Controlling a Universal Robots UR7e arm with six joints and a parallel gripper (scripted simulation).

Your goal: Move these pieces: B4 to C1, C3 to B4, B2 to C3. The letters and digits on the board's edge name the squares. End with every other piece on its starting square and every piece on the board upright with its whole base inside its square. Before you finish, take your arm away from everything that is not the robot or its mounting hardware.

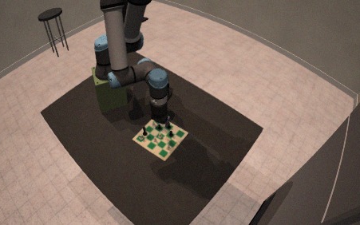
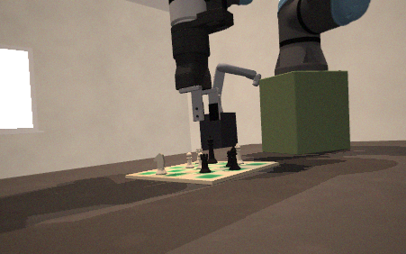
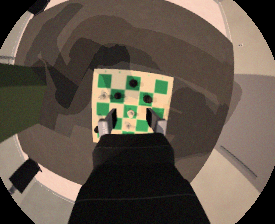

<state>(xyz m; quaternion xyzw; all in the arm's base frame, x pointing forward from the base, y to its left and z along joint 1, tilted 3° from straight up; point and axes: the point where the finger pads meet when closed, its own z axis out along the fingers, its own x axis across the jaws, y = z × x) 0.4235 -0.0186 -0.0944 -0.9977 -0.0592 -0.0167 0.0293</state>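
Right now the cream chessboard is 2 cm to the right of my hand and 11 cm below it.
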